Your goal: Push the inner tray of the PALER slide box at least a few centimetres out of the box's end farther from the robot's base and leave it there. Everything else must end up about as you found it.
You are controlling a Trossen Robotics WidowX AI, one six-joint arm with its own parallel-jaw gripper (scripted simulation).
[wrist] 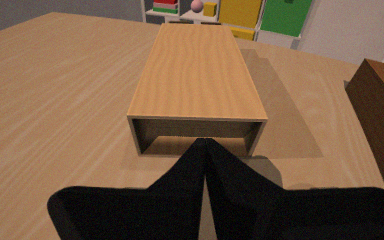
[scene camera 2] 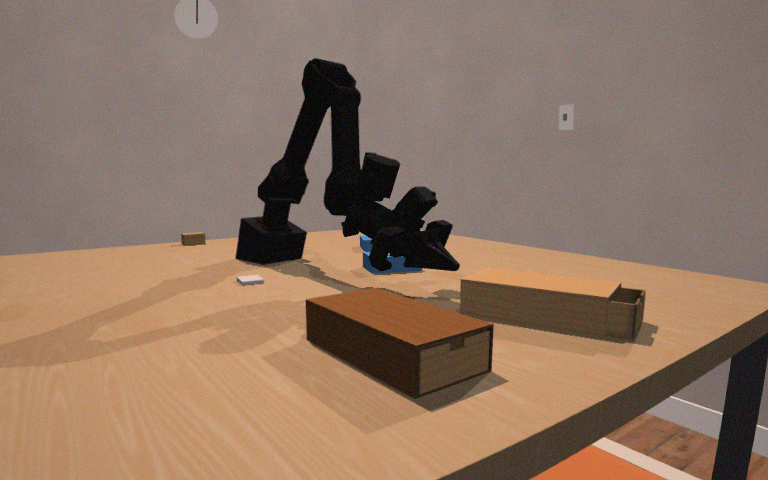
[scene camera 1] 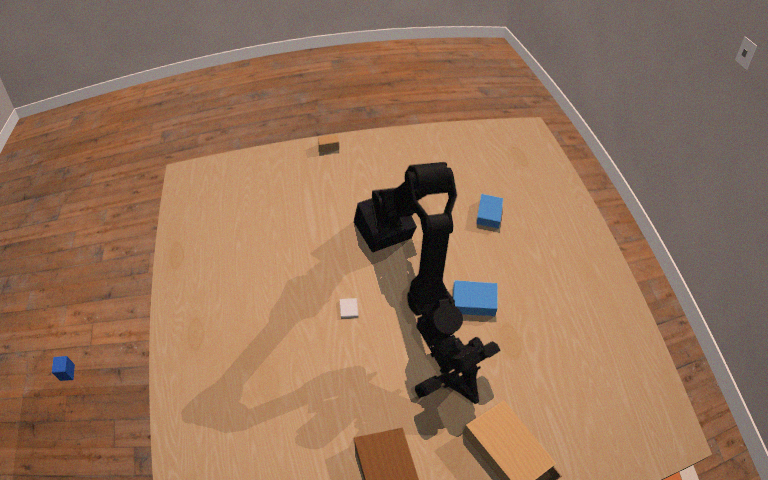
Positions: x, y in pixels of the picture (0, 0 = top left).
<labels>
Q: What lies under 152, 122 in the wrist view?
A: An inner tray.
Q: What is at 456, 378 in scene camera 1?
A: The gripper.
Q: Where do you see an inner tray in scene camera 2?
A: At 623, 319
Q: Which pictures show the gripper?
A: The wrist view, scene camera 2 and scene camera 1: all of them.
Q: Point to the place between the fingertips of the gripper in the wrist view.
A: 204, 145
</labels>
